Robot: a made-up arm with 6 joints.
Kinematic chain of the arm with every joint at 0, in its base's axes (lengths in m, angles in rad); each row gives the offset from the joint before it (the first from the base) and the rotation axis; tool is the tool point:
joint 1: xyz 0 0 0.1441 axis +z
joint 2: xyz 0 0 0 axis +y
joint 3: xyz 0 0 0.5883 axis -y
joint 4: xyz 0 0 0 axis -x
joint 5: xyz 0.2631 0 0 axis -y
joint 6: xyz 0 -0.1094 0 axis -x
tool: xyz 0 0 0
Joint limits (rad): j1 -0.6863..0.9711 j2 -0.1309..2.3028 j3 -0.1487..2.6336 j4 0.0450..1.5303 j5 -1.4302..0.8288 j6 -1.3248..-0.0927
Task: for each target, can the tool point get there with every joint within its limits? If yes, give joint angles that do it. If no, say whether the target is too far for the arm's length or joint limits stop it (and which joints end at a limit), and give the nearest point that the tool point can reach.
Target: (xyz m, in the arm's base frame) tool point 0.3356 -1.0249 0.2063
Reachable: no: too far | nearest point 0.5879 -0.6228 0.2022 | short by 0.475 m
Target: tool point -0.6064 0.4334 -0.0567
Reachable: no: joint limits stop it (at a limit: joint 2, joint 3, joint 4) | nearest point -0.2943 0.2103 0.7226 | short by 0.869 m
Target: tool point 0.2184 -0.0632 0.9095
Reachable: yes | joints 0.1858 0.5104 2.2598 0.3576 -0.0941 -0.4377
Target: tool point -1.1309 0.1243 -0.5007
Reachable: no: too far | nearest point 0.1147 -0.2353 -0.4204 | short by 1.299 m
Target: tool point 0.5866 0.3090 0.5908
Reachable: yes | joints 0.5238 1.2557 2.0704 1.3327 -0.7188 -0.7689
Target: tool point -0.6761 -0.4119 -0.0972
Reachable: no: joint limits stop it (at a limit: joint 1, joint 2, joint 3, joint 4) | nearest point 0.1147 -0.2353 -0.4204 | short by 0.872 m
